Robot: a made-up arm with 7 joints.
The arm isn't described. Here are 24 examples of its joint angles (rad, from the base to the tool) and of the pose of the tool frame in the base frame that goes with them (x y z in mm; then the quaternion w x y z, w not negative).
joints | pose
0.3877 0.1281 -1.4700 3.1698 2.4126 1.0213 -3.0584 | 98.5 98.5 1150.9 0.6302 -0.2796 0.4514 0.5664
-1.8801 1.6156 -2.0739 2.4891 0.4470 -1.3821 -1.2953 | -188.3 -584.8 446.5 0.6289 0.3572 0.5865 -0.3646
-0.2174 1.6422 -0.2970 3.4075 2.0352 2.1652 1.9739 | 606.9 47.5 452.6 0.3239 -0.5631 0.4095 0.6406
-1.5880 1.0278 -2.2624 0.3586 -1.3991 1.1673 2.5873 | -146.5 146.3 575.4 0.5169 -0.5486 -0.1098 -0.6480
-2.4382 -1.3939 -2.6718 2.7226 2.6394 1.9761 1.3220 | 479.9 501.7 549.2 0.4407 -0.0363 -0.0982 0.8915
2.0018 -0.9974 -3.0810 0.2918 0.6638 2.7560 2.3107 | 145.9 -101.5 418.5 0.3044 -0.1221 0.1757 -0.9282
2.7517 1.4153 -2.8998 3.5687 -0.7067 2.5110 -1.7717 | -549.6 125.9 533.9 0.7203 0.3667 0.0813 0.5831
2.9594 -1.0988 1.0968 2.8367 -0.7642 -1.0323 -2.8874 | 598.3 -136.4 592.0 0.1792 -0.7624 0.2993 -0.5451
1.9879 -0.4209 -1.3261 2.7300 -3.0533 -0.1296 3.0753 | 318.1 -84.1 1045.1 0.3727 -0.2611 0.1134 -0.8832
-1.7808 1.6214 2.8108 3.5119 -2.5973 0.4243 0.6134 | -206.0 -692.9 261.5 0.1666 0.2213 -0.9026 0.3295
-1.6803 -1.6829 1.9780 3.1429 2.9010 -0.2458 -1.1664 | 203.2 684.2 301.8 0.5023 -0.7145 -0.2520 -0.4167
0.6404 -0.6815 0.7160 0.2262 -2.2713 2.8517 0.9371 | 7.9 115.0 712.2 0.6954 0.0657 -0.2832 0.6572
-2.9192 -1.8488 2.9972 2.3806 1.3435 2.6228 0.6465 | 397.8 208.4 60.2 0.2366 -0.4174 0.1258 0.8683
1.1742 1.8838 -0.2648 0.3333 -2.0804 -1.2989 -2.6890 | -54.3 108.3 215.2 0.6448 0.3398 -0.5128 -0.4536
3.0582 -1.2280 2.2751 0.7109 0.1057 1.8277 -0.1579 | 63.3 -164.7 265.5 0.1039 -0.3752 0.4429 0.8076
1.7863 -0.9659 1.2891 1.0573 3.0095 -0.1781 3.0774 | -338.1 -90.4 557.0 0.4388 0.2314 -0.7280 -0.4732
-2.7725 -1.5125 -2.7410 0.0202 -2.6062 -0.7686 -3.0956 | 8.7 81.9 440.1 0.2059 0.4292 0.0047 -0.8794
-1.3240 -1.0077 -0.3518 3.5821 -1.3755 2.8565 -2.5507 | -212.8 417.0 588.6 0.6283 0.6977 -0.3113 0.1469
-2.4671 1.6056 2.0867 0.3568 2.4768 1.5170 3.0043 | 129.7 -233.0 636.2 0.1351 0.0204 0.2226 -0.9653
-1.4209 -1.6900 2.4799 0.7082 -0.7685 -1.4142 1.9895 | 78.0 269.8 61.3 0.1125 -0.9856 -0.0971 0.0806
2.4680 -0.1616 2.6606 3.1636 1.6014 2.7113 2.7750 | 194.8 9.5 922.5 0.1757 -0.3768 0.9070 0.0675
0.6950 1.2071 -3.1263 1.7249 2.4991 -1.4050 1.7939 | 103.0 190.2 767.1 0.5386 0.4940 -0.5032 -0.4611
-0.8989 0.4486 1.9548 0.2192 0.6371 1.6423 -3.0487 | -19.9 127.2 426.1 0.7118 0.2950 -0.6369 -0.0263
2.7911 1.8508 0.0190 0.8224 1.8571 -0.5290 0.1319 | 18.4 139.0 56.0 0.2145 0.6931 0.4309 0.5365
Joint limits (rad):
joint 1: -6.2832..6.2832
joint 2: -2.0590..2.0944
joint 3: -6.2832..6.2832
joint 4: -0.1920..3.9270
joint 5: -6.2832..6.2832
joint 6: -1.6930..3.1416
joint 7: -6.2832..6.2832
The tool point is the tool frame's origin. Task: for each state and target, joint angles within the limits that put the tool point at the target. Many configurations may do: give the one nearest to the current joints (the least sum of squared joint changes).
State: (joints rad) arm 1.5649 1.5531 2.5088 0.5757 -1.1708 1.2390 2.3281
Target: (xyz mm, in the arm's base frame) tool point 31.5 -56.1 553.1
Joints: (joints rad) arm 1.8973 1.8087 3.1506 0.0001 -1.2095 0.5948 2.3281
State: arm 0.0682 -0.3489 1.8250 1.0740 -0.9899 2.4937 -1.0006
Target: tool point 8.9 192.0 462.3
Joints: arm 0.0054 -0.2976 1.9455 0.5691 -0.6429 2.1084 -1.0006
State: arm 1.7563 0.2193 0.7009 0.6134 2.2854 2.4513 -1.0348
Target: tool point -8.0 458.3 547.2
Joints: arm 1.1958 0.3766 0.2259 0.7651 2.4992 2.4109 -1.0348
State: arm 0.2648 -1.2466 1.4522 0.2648 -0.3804 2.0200 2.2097
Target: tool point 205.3 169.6 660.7
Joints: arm -0.2904 -0.6989 0.9321 0.9638 -0.7663 1.6456 2.2097
